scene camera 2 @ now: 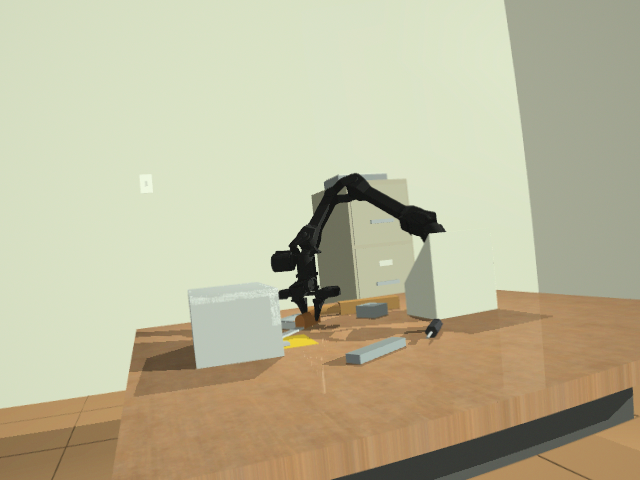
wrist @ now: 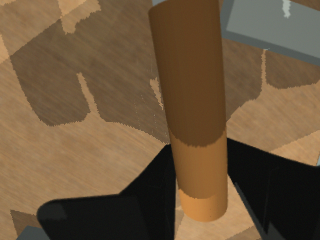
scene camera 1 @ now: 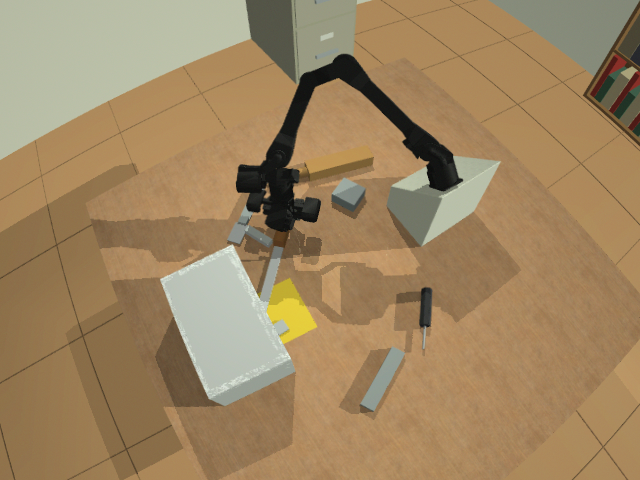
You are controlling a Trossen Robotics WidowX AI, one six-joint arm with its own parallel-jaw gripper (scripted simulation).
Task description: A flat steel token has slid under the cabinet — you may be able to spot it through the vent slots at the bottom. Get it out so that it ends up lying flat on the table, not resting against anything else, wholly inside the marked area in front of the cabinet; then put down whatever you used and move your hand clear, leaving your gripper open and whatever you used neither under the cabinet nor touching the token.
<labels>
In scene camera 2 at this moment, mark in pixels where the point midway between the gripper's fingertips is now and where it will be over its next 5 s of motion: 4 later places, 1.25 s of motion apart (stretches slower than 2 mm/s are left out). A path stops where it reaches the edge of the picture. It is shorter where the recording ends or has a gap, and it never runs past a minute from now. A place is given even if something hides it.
My gripper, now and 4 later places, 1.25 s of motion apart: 311, 321; 302, 325; 310, 325; 316, 322; 324, 319
</labels>
